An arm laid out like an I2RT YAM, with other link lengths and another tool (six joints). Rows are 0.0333 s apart.
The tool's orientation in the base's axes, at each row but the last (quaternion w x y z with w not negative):
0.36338, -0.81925, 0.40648, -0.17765
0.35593, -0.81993, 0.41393, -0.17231
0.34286, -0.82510, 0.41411, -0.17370
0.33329, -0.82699, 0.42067, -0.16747
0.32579, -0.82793, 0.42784, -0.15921
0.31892, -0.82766, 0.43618, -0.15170
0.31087, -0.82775, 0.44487, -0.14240
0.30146, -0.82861, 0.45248, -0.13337
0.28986, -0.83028, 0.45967, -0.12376
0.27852, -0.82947, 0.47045, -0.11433
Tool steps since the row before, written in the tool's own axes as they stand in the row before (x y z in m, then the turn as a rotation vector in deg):
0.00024, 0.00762, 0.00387, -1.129, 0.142, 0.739
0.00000, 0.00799, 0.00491, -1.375, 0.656, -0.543
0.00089, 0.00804, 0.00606, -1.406, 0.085, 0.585
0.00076, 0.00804, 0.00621, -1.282, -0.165, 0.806
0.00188, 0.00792, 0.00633, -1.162, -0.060, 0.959
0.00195, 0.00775, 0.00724, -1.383, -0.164, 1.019
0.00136, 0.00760, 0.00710, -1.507, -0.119, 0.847
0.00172, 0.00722, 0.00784, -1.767, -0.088, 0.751
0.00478, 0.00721, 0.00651, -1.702, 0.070, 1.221
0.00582, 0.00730, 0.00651, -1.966, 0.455, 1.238
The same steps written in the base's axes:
-0.00168, -0.00154, -0.00824, -0.327, 1.173, -0.597
-0.00161, -0.00106, -0.00918, -1.500, 0.598, -0.087
-0.00055, -0.00155, -0.00997, -0.553, 1.339, -0.476
-0.00079, -0.00147, -0.01005, -0.211, 1.436, -0.463
-0.00026, -0.00231, -0.01005, -0.121, 1.356, -0.649
0.00010, -0.00196, -0.01060, -0.151, 1.604, -0.619
-0.00052, -0.00149, -0.01037, -0.338, 1.621, -0.511
-0.00001, -0.00141, -0.01070, -0.551, 1.788, -0.442
0.00070, -0.00455, -0.00980, -0.403, 1.841, -0.916
0.00080, -0.00554, -0.00991, -0.811, 1.915, -1.130

